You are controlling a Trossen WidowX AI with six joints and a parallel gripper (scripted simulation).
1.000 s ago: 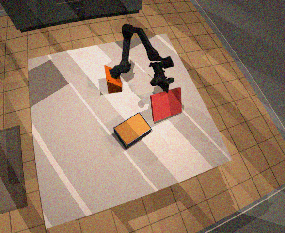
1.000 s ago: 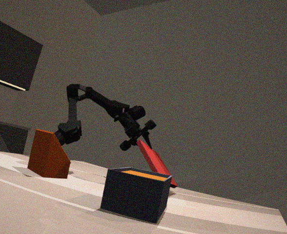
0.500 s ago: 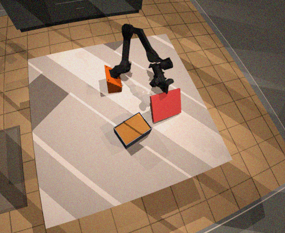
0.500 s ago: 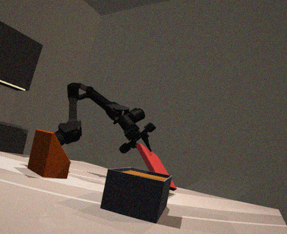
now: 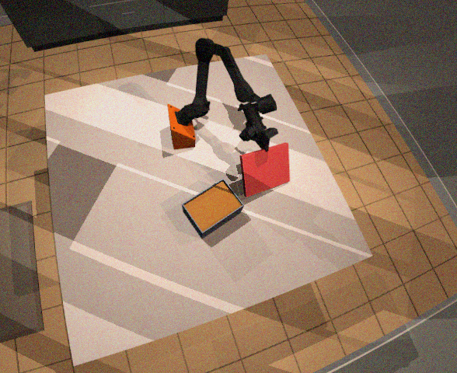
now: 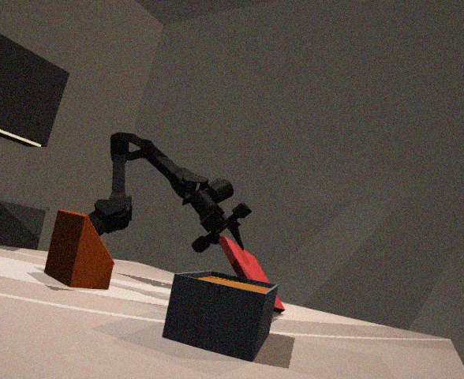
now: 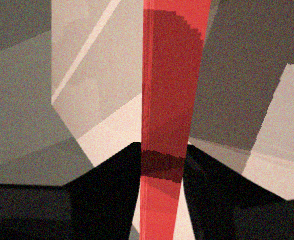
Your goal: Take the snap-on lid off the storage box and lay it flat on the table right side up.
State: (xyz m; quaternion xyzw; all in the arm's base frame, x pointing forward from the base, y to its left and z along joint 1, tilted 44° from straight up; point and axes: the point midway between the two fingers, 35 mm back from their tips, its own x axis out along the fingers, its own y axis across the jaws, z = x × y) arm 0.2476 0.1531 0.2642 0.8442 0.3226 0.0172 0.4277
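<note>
My gripper tip is now 6 cm short of the red lid and 6 cm above it. Also, from my gripper tip: storage box: 15 cm ahead, 28 cm to the right, 10 cm below.
</note>
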